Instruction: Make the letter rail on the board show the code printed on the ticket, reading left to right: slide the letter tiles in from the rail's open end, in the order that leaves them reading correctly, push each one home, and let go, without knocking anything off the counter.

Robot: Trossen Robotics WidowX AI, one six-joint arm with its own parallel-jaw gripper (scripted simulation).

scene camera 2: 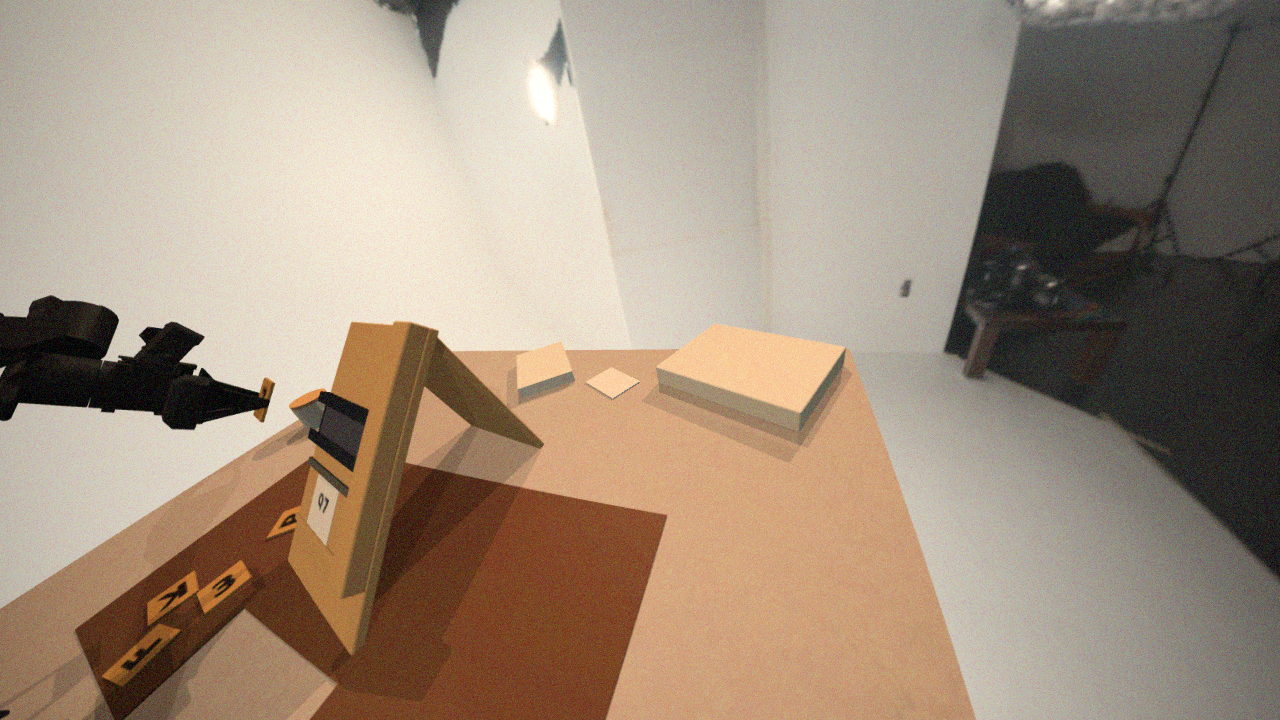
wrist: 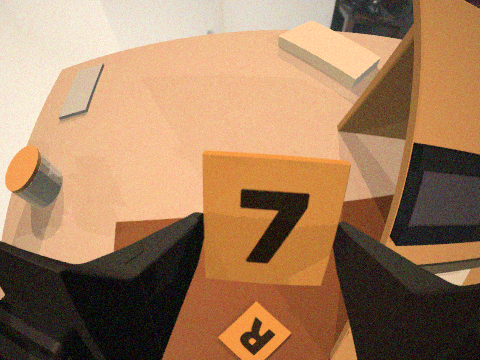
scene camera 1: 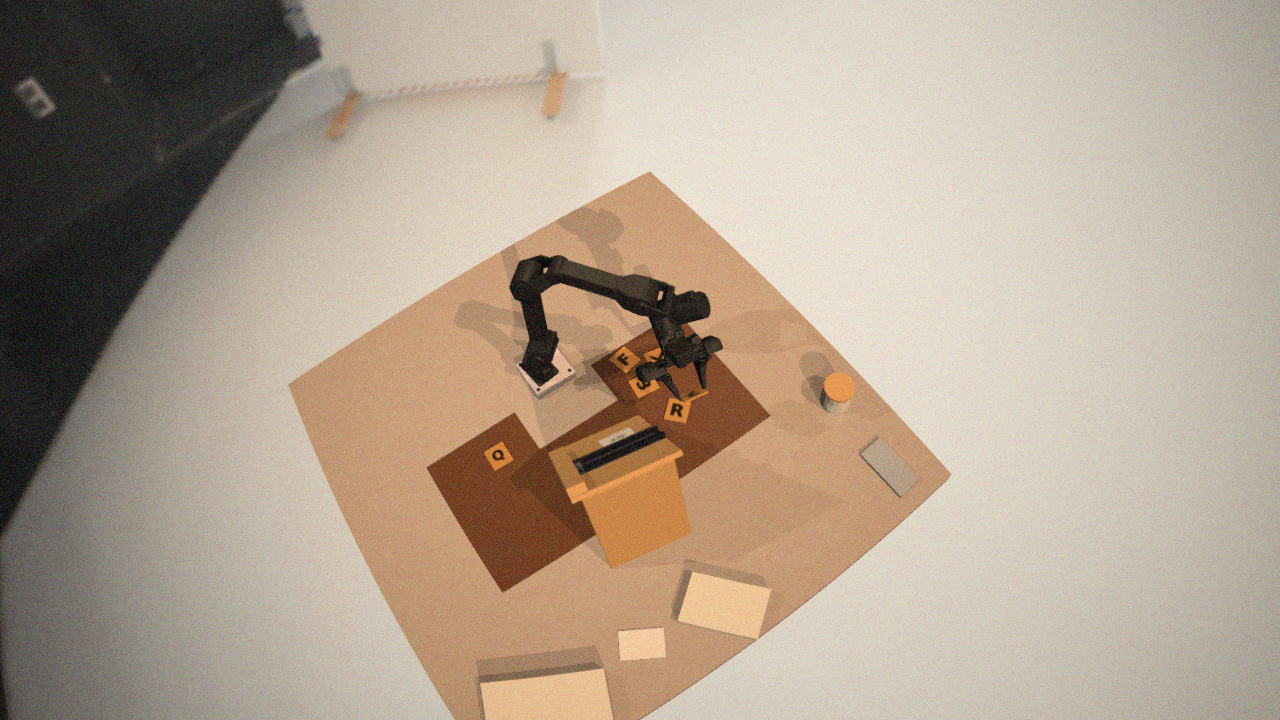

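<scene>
White ticket (scene camera 2: 323,505). Grey block (scene camera 1: 887,464), (wrist: 79,97); scene camera 2 does not show it, hidden by an orange slanted board. My gripper (scene camera 2: 264,400), (scene camera 1: 692,395), (wrist: 270,228).
</scene>
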